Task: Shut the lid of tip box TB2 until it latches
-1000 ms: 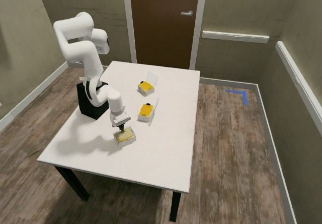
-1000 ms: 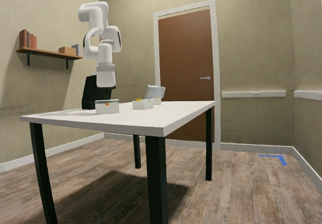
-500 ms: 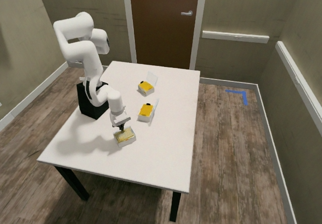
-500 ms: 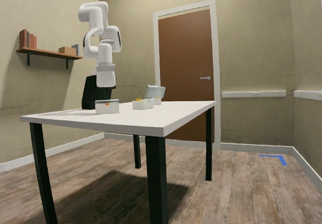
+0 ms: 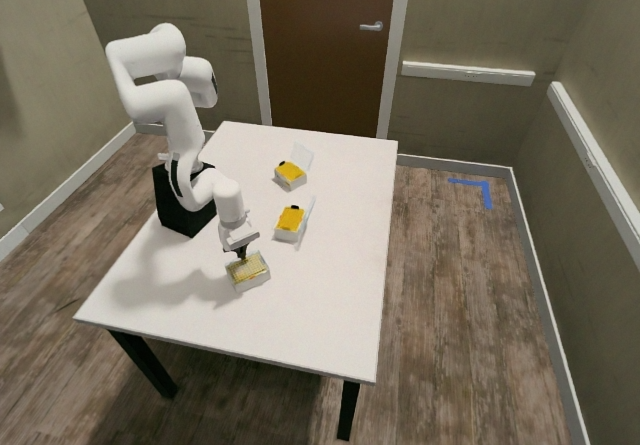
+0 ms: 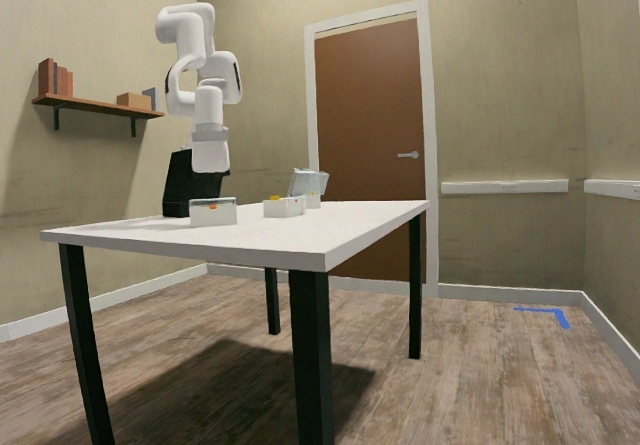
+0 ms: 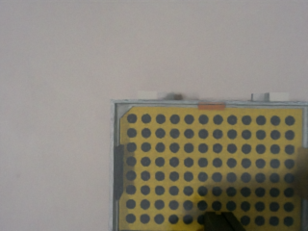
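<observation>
Now: the tip box lid 2 cm ahead of my hand, 3 cm to the right of it and 3 cm below it.
</observation>
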